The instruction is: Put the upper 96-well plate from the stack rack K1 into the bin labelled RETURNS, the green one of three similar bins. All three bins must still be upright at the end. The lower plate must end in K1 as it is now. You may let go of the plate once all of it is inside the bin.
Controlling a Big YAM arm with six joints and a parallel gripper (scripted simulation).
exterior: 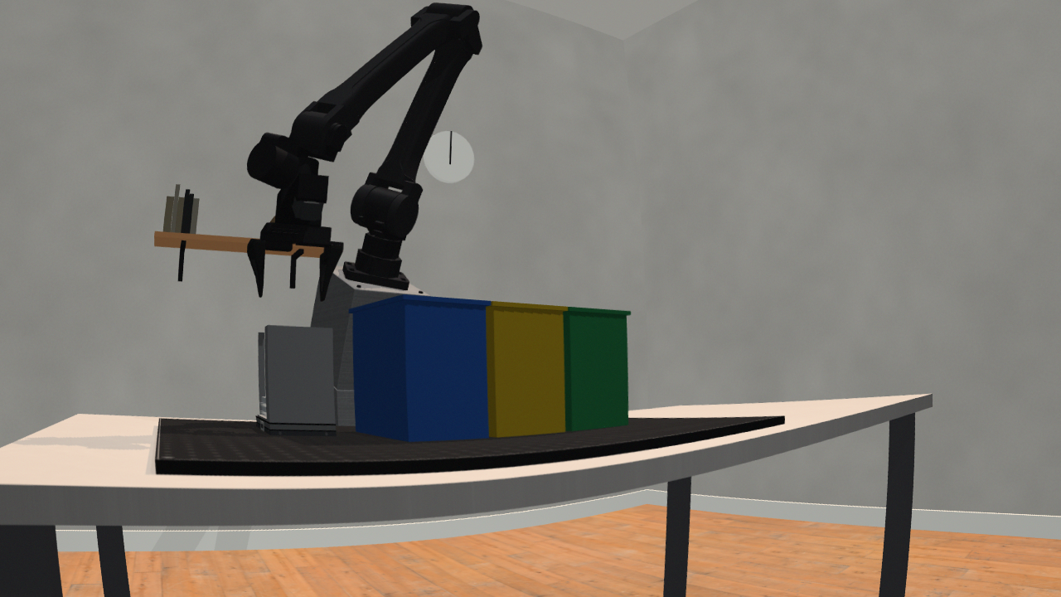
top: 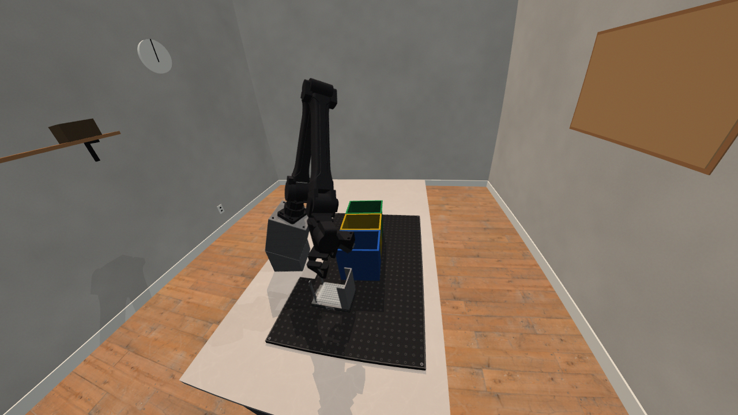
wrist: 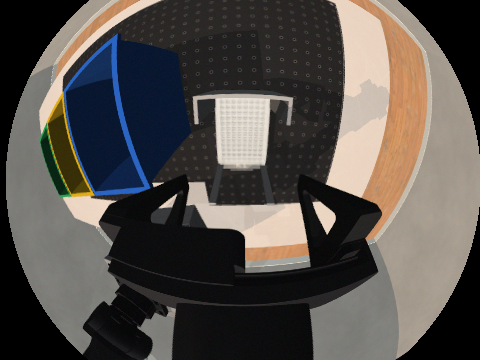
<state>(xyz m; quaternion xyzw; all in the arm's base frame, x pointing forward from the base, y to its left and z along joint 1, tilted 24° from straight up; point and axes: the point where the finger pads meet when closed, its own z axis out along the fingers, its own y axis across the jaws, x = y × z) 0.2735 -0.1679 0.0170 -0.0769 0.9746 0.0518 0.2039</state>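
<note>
Right now my hand is 6 cm short of the grey rack wall, 1 cm to the right of it and 11 cm above it. Also, from my hand: yellow bin: 1 cm behind, 31 cm to the left, 11 cm below; then green bin: 5 cm behind, 43 cm to the left, 11 cm below; then blue bin: 3 cm ahead, 18 cm to the left, 11 cm below.
</note>
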